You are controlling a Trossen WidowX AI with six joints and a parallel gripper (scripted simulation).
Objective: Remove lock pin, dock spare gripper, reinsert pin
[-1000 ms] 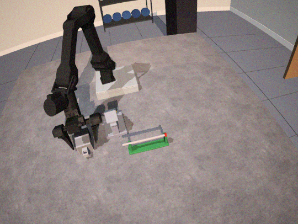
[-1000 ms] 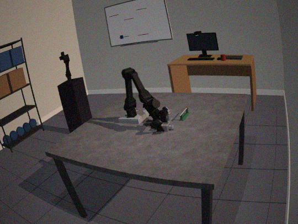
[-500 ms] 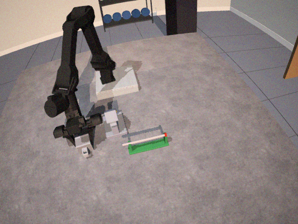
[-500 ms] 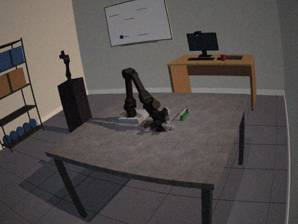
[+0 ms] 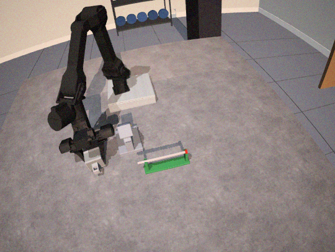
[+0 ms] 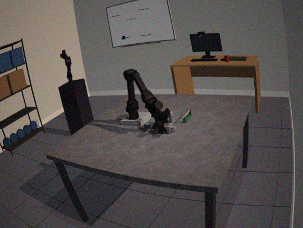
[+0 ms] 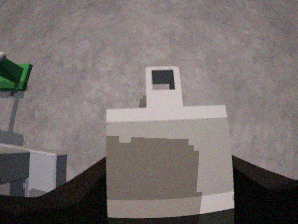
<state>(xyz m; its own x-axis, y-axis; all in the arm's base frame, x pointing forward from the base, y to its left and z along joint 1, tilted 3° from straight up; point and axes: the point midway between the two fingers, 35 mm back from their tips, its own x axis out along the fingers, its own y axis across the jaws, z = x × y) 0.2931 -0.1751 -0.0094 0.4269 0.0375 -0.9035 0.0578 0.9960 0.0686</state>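
My gripper tip is 130 mm to the right of the mount socket, 40 mm below it and 30 mm past it. Round my gripper tip: spare gripper (20 mm above); then green cradle (210 mm to the left, 100 mm ahead, 10 mm above).
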